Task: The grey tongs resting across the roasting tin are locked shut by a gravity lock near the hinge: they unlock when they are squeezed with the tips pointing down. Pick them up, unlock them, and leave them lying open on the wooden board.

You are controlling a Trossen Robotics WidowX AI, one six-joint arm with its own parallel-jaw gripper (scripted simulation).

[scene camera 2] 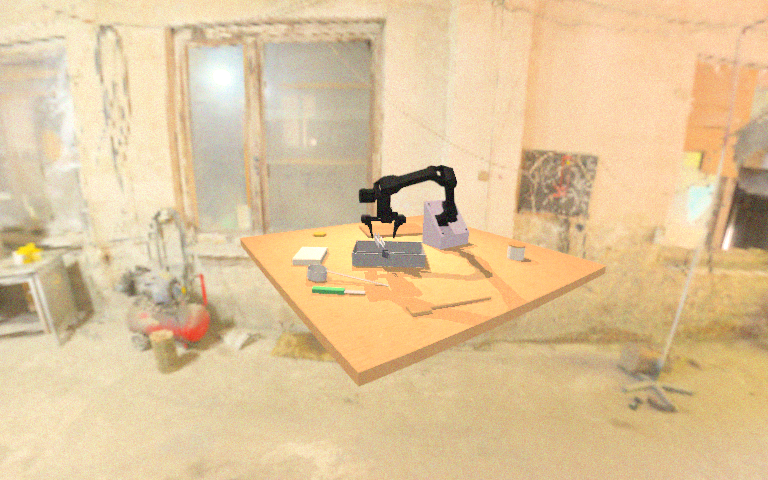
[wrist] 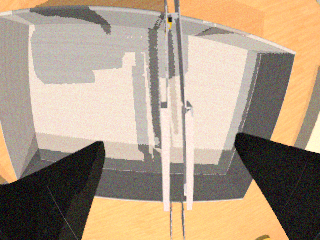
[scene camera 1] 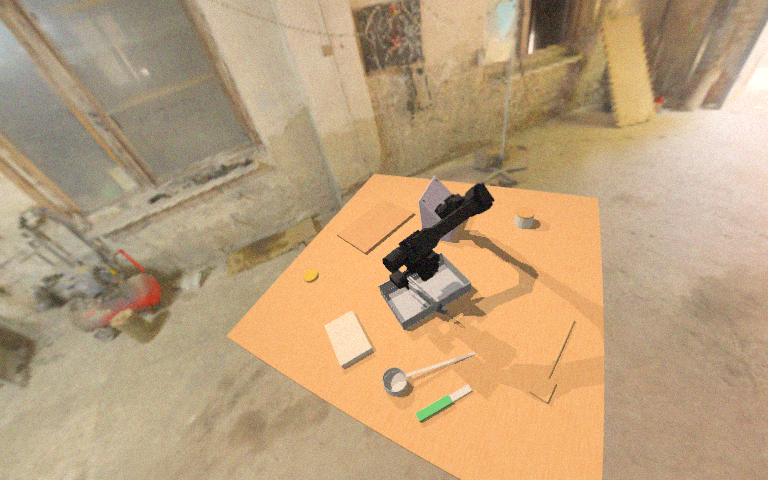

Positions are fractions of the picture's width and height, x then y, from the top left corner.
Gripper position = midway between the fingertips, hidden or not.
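Observation:
In scene camera 1, my gripper (scene camera 1: 0.54, 0.59), open, holding nothing; a white block (scene camera 1: 0.46, 0.71); a grey roasting tin (scene camera 1: 0.53, 0.64). In scene camera 2, the grey roasting tin (scene camera 2: 0.48, 0.53). In the wrist view, my gripper (wrist: 0.54, 0.60) and the grey roasting tin (wrist: 0.25, 0.33).

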